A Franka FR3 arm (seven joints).
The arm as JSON. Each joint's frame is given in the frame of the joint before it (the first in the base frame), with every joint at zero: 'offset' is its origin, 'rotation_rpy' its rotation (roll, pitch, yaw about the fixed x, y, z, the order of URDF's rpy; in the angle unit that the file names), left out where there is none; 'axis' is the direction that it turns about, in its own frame. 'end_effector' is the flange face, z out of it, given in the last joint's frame.
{
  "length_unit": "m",
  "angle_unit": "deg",
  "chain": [
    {
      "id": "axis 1",
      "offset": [
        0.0,
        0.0,
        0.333
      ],
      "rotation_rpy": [
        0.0,
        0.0,
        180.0
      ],
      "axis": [
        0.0,
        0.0,
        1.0
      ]
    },
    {
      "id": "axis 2",
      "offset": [
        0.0,
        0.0,
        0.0
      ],
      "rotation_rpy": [
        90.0,
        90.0,
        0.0
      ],
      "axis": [
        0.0,
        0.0,
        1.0
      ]
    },
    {
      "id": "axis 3",
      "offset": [
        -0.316,
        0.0,
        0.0
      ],
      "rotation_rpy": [
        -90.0,
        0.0,
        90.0
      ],
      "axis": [
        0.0,
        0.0,
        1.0
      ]
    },
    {
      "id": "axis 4",
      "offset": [
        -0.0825,
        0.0,
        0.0
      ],
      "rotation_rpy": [
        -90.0,
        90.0,
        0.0
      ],
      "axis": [
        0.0,
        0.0,
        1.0
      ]
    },
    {
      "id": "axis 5",
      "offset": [
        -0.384,
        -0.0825,
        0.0
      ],
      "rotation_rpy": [
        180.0,
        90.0,
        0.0
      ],
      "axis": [
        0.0,
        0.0,
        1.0
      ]
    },
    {
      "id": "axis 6",
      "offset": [
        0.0,
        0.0,
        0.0
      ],
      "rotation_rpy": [
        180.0,
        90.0,
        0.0
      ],
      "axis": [
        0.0,
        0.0,
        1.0
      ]
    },
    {
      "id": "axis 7",
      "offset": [
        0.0,
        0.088,
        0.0
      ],
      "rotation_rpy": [
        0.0,
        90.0,
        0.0
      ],
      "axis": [
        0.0,
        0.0,
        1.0
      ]
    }
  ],
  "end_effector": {
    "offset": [
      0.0,
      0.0,
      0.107
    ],
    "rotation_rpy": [
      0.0,
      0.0,
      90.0
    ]
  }
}
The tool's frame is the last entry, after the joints.
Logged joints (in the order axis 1, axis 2, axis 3, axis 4, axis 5, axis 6, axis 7), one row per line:
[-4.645, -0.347, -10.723, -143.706, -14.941, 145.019, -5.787]
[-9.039, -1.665, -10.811, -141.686, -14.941, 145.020, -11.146]
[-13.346, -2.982, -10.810, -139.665, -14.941, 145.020, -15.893]
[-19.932, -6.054, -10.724, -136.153, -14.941, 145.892, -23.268]
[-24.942, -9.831, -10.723, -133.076, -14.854, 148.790, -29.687]
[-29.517, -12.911, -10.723, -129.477, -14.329, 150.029, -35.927]
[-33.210, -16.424, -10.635, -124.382, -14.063, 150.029, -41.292]
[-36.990, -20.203, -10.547, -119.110, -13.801, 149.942, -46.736]
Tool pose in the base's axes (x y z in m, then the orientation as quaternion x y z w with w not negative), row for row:
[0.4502, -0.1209, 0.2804, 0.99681, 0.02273, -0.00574, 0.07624]
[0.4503, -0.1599, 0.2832, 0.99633, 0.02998, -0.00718, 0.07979]
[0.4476, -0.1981, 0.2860, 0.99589, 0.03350, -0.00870, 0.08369]
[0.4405, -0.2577, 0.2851, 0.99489, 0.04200, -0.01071, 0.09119]
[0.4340, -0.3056, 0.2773, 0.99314, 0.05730, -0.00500, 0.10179]
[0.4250, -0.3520, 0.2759, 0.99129, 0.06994, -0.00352, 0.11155]
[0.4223, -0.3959, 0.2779, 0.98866, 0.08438, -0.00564, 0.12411]
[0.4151, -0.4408, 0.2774, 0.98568, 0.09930, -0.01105, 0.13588]
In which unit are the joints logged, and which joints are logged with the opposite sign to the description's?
The joints are logged in degrees. Opposite sign: axis 2.
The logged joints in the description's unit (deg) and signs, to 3 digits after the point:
[-4.645, 0.347, -10.723, -143.706, -14.941, 145.019, -5.787]
[-9.039, 1.665, -10.811, -141.686, -14.941, 145.020, -11.146]
[-13.346, 2.982, -10.810, -139.665, -14.941, 145.020, -15.893]
[-19.932, 6.054, -10.724, -136.153, -14.941, 145.892, -23.268]
[-24.942, 9.831, -10.723, -133.076, -14.854, 148.790, -29.687]
[-29.517, 12.911, -10.723, -129.477, -14.329, 150.029, -35.927]
[-33.210, 16.424, -10.635, -124.382, -14.063, 150.029, -41.292]
[-36.990, 20.203, -10.547, -119.110, -13.801, 149.942, -46.736]

